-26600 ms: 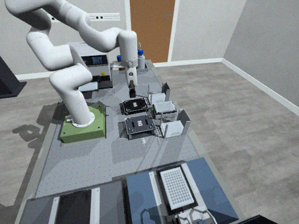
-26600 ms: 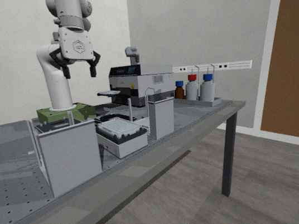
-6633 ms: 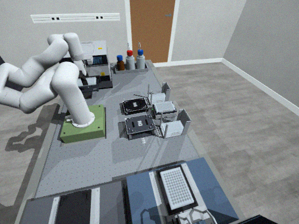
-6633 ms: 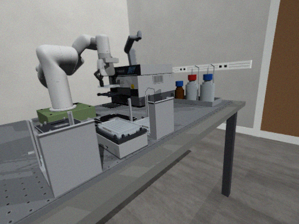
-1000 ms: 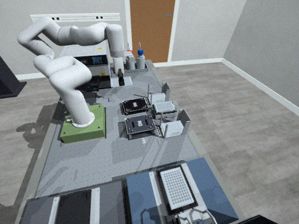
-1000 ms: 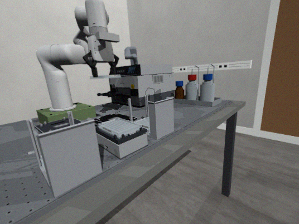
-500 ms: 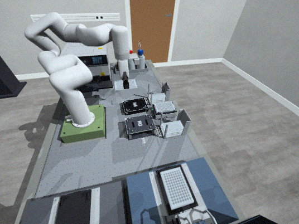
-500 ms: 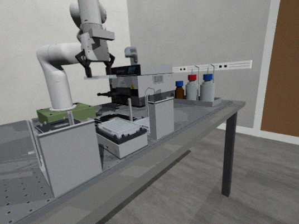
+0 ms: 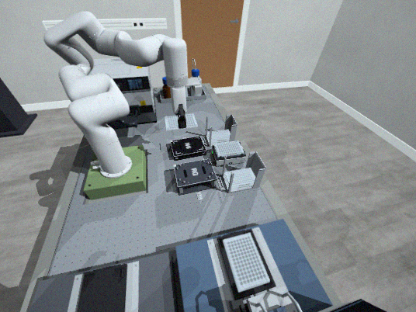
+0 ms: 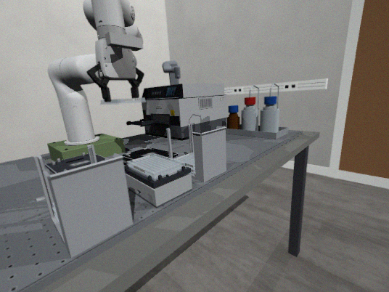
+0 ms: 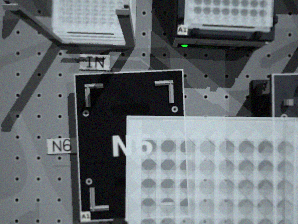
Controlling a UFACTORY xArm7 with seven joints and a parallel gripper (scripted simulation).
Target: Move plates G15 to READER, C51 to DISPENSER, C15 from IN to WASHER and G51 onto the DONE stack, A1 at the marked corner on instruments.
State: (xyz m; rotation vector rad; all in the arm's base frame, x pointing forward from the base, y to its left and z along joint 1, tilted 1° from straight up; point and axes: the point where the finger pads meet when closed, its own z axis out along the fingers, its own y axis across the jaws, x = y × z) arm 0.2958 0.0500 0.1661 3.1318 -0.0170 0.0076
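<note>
My hand is 220 mm above the DONE label, 200 mm to the left of it and 130 mm short of it. Round my hand: black RG nest: 170 mm below, 150 mm to the right, 20 mm ahead; black N6 nest: 200 mm below, 50 mm to the left, 30 mm ahead.
</note>
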